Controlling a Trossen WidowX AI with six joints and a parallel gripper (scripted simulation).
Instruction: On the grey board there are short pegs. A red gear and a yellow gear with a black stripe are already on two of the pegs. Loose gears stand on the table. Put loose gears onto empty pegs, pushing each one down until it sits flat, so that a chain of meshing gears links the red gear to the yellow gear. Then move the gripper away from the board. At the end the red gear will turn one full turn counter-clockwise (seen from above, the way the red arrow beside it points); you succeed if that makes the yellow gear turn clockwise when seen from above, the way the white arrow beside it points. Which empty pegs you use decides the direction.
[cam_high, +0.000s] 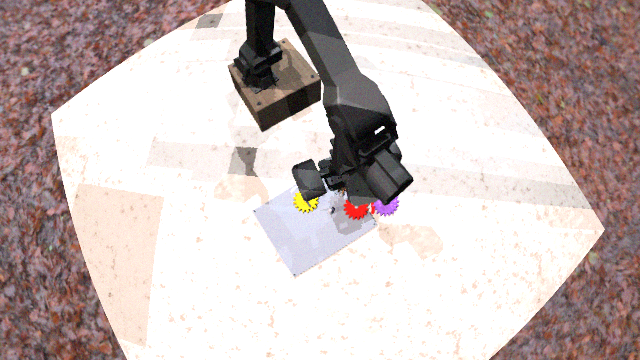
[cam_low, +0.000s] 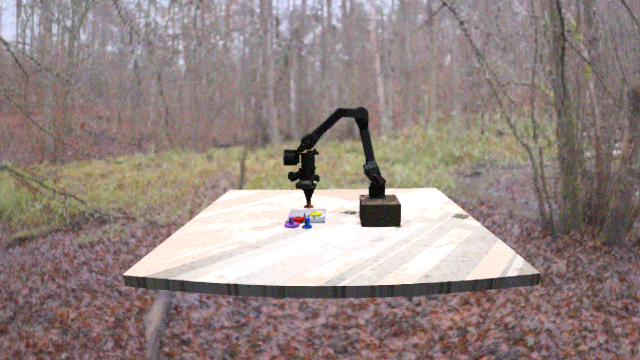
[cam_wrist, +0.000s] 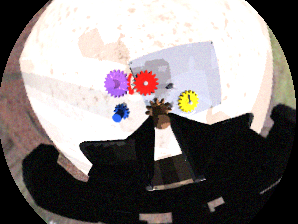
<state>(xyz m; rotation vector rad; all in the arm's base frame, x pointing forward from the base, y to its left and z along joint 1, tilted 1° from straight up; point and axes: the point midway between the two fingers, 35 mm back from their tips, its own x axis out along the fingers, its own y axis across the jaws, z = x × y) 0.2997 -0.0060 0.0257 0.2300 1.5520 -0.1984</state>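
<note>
Right now the small brown gear is 1 cm below my gripper tip. From my gripper tip the other things lie so: yellow gear: 3 cm behind, 7 cm to the right, 8 cm below; then red gear: 4 cm ahead, 8 cm below; then small blue gear: 1 cm ahead, 9 cm to the left, 8 cm below.
</note>
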